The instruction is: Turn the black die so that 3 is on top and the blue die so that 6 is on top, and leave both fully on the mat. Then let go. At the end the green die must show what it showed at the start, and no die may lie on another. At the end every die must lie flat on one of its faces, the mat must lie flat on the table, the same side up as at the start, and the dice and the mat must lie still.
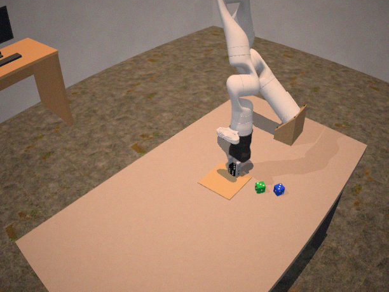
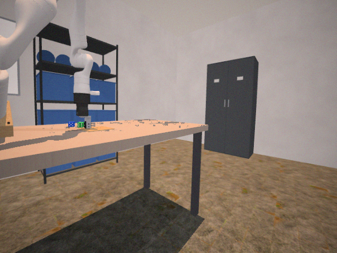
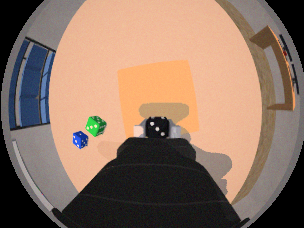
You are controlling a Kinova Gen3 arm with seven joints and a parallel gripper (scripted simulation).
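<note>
Now: the black die right at my hand. Also, from my hand: blue die: 2 cm behind, 18 cm to the left, 1 cm below; then green die: 1 cm ahead, 12 cm to the left, 1 cm below; then orange mat: 4 cm ahead, 1 cm to the right, 3 cm below.
</note>
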